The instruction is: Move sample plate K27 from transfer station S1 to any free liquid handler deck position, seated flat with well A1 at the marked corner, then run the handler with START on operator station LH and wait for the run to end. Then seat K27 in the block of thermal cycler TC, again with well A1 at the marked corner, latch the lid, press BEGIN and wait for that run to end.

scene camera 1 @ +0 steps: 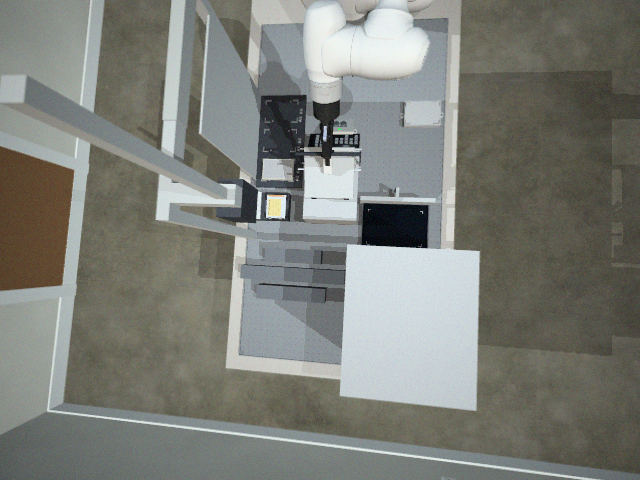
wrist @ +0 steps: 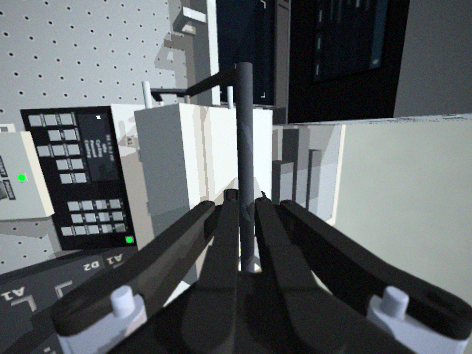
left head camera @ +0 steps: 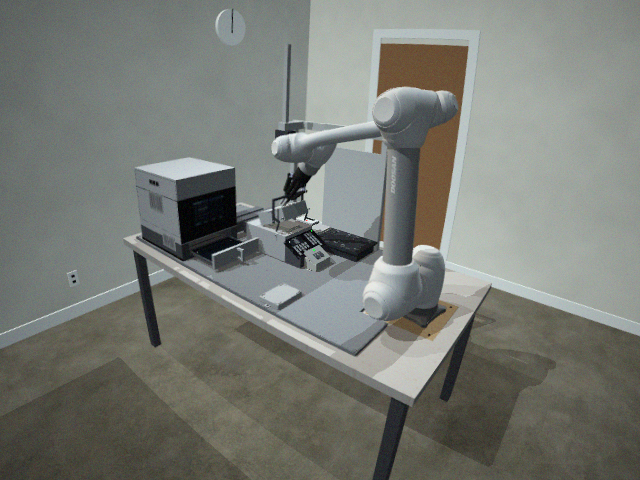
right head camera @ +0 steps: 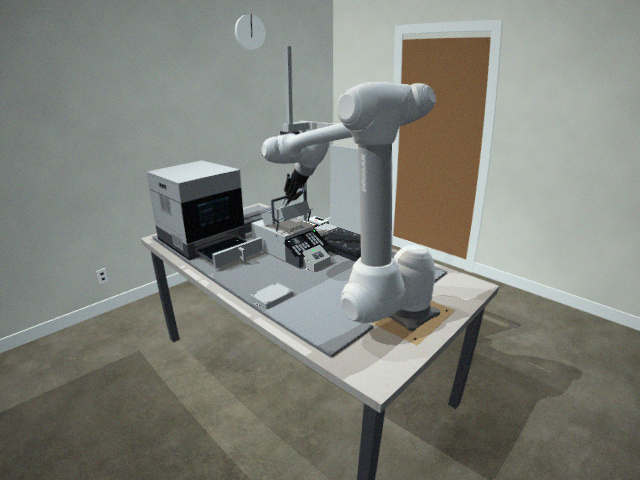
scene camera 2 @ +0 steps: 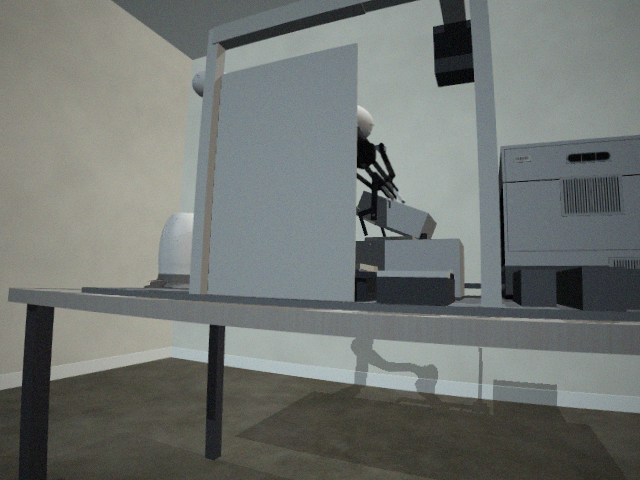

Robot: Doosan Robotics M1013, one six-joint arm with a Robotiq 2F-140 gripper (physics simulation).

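Where they show: gripper, fingertip midpoint: [scene camera 1: 328, 171] [left head camera: 282, 204] [right head camera: 284, 205]; arm's base, link origin: [scene camera 1: 352, 14] [left head camera: 417, 309] [right head camera: 409, 312].
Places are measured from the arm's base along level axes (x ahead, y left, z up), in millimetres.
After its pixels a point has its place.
Note:
My gripper [left head camera: 287, 199] {z 253, x 772, y 62 mm} [scene camera 1: 327, 155] [scene camera 2: 398, 197] {z 253, x 772, y 62 mm} [wrist: 245, 187] {z 253, x 772, y 62 mm} is shut on the dark handle bar [wrist: 244, 120] {z 313, x 718, y 126 mm} of the thermal cycler lid; the bar runs between its two fingers in the wrist view. The lid [left head camera: 294, 209] {z 250, x 686, y 57 mm} [scene camera 1: 330, 178] {z 236, x 790, y 71 mm} [scene camera 2: 408, 218] {z 200, x 819, y -16 mm} [wrist: 165, 165] {z 251, x 682, y 87 mm} is tilted partly up above the thermal cycler body [left head camera: 271, 244] {z 81, x 733, y 159 mm} [scene camera 2: 423, 258] {z 104, x 857, y -25 mm}. The block inside is hidden by the lid. The cycler keypad [left head camera: 305, 242] {z 104, x 610, y 50 mm} [wrist: 75, 175] {z 98, x 604, y 54 mm} faces the arm and shows a green light. Plate K27 cannot be identified by label. A white plate [scene camera 1: 279, 169] {z 82, x 747, y -160 mm} lies on the black handler deck [scene camera 1: 284, 116] {z 67, x 520, y -188 mm}.
A small operator box [left head camera: 316, 258] {z 65, x 509, y 73 mm} [wrist: 27, 195] {z 85, x 553, y 26 mm} with a green light stands before the cycler. A yellow-topped item [scene camera 1: 276, 206] {z 64, x 895, y -147 mm} is beside the cycler. A large white instrument [left head camera: 186, 191] {z 348, x 972, y 468 mm} [scene camera 1: 410, 325] {z 412, x 1194, y 379 mm} has an open dark drawer [scene camera 1: 395, 224] {z 43, x 881, y 337 mm}. A pale pad [left head camera: 280, 295] {z 34, x 404, y 374 mm} [scene camera 1: 422, 113] {z 34, x 416, y 365 mm} and a screen panel [scene camera 2: 284, 180] {z 246, x 652, y -281 mm} also stand here.

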